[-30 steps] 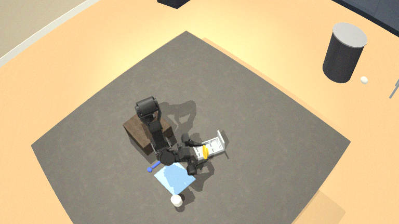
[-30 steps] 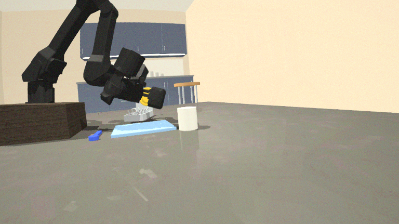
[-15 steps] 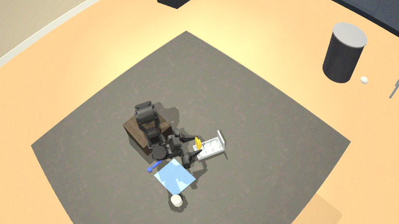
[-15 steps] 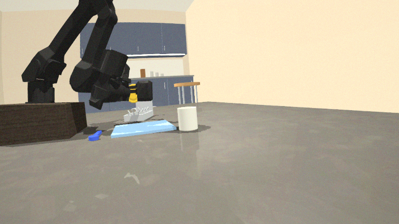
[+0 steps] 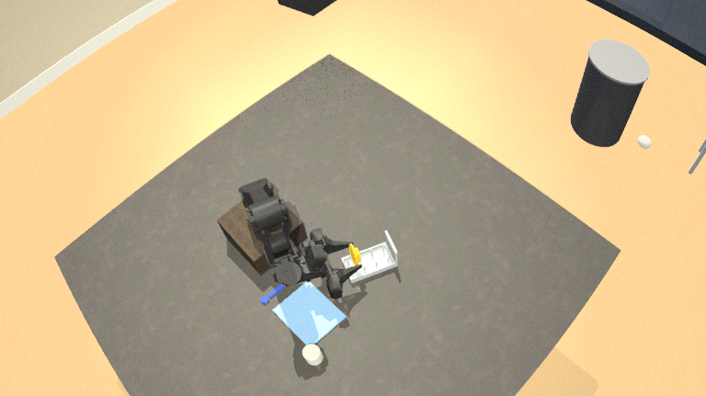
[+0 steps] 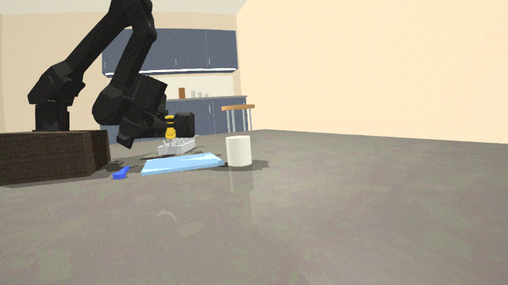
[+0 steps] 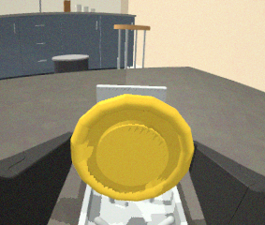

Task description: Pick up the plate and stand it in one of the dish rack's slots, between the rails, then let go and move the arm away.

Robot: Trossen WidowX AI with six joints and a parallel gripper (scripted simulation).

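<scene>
Right now my gripper tip is 5 cm above the white dish rack, 2 cm to the right of it and 2 cm short of it. Round my gripper tip: light blue mat 19 cm to the right, 7 cm below, 2 cm behind; then small blue utensil 21 cm to the right, 13 cm behind, 7 cm below; then yellow plate 1 cm to the right.
</scene>
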